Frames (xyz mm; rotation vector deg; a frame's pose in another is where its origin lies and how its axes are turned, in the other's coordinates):
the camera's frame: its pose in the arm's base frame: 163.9 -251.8 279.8 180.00 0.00 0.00
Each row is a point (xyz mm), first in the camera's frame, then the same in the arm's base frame.
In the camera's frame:
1: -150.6 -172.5 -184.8
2: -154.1 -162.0 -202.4
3: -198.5 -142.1 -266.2
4: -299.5 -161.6 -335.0
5: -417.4 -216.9 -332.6
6: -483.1 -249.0 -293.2
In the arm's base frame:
1: 13.3 -79.3 464.6
2: 9.8 -89.8 482.2
3: -34.6 -109.7 546.0
4: -135.6 -90.2 614.8
5: -253.5 -34.9 612.4
6: -319.2 -2.8 573.0

